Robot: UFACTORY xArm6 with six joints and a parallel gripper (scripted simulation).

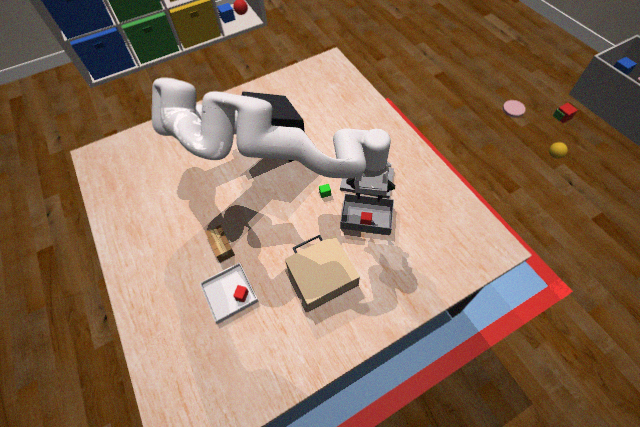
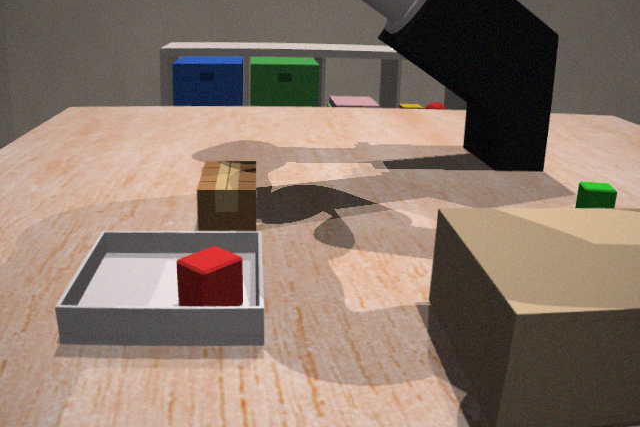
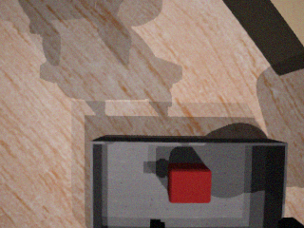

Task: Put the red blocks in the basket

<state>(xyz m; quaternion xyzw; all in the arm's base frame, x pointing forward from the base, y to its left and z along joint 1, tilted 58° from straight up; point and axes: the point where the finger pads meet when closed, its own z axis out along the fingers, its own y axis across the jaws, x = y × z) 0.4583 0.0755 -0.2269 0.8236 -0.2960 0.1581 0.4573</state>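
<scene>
The metal box is 160 mm below my hand, 10 mm to the left of it and 10 mm behind it. The rest, counted from my hand: grey lid: 170 mm below, 150 mm behind, 100 mm to the left; drawer: 240 mm to the right, 150 mm below, 80 mm ahead; light wooden cabinet: 240 mm to the right, 150 mm below, 90 mm ahead.
</scene>
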